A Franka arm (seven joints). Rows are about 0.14 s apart.
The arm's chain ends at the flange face. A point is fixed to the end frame.
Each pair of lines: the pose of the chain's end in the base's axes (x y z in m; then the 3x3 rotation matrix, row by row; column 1 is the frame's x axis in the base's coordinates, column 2 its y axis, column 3 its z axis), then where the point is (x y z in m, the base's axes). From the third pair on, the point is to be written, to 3 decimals.
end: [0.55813, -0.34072, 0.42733], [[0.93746, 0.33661, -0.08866], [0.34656, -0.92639, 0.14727], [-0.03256, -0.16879, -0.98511]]
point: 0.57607 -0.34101 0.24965
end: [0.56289, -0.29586, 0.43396], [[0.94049, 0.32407, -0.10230], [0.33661, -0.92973, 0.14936], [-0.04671, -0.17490, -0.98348]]
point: 0.57808 -0.29614 0.25602
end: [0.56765, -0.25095, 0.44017], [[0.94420, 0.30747, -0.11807], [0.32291, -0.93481, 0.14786], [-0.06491, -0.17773, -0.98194]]
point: 0.580 -0.252 0.262
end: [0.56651, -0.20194, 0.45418], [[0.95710, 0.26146, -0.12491], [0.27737, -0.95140, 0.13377], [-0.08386, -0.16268, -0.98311]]
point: 0.576 -0.207 0.276
